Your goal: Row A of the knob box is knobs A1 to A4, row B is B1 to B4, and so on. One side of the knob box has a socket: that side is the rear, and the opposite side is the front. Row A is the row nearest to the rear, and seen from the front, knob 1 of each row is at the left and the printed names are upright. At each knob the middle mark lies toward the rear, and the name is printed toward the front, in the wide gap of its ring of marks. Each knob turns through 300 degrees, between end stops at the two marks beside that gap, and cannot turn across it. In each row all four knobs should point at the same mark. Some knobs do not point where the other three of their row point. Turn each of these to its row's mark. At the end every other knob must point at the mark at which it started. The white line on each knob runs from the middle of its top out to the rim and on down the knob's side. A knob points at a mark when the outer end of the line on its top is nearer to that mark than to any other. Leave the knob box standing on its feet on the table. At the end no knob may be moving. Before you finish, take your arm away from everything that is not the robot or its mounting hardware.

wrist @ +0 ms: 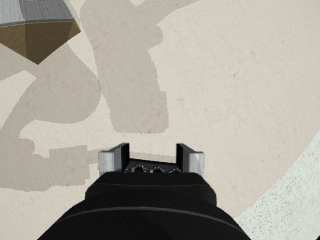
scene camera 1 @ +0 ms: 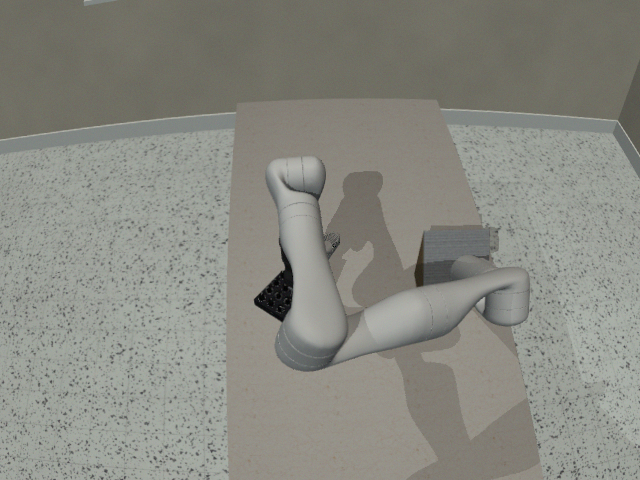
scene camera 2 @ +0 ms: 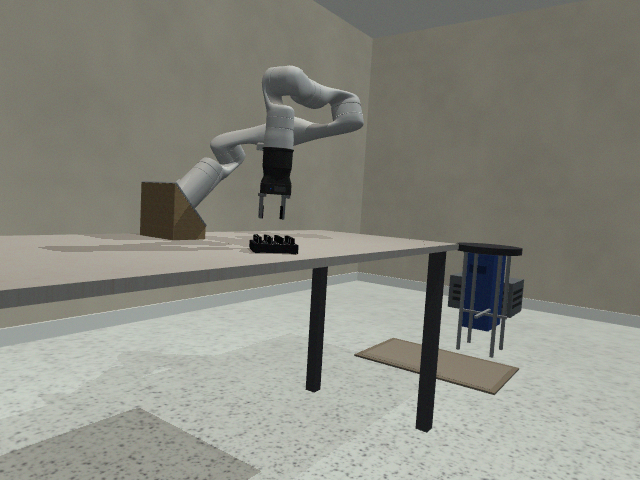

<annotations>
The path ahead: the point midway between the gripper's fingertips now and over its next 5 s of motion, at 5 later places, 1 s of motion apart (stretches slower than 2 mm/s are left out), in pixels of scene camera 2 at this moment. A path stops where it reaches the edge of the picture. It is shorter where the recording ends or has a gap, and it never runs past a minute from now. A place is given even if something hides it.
The gripper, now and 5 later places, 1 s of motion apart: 271, 218; 281, 217; 287, 217; 288, 216; 289, 216; 289, 228
</annotations>
